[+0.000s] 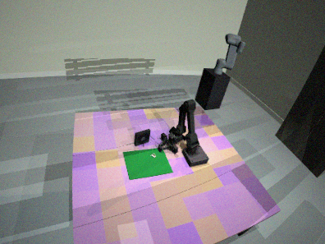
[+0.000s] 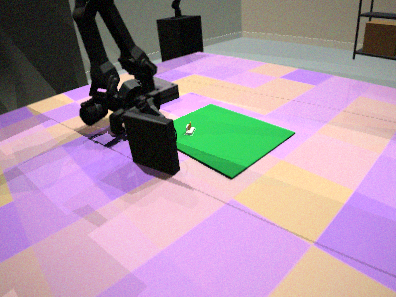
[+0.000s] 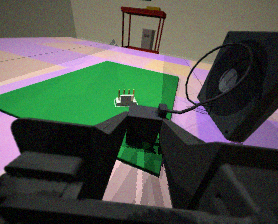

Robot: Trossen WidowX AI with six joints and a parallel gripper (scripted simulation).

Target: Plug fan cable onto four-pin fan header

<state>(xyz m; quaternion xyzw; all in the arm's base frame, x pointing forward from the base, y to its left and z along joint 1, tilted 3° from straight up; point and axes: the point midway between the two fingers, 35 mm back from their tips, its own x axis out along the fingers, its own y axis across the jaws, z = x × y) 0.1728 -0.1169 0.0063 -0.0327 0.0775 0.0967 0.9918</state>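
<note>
My gripper tip is now 10 mm above the dark plug. Round my gripper tip: black fan block: 100 mm ahead, 100 mm to the right, 20 mm above; then green board: 130 mm ahead, 80 mm to the left, 50 mm below; then white four-pin header: 60 mm ahead, 40 mm to the left, 30 mm below.
</note>
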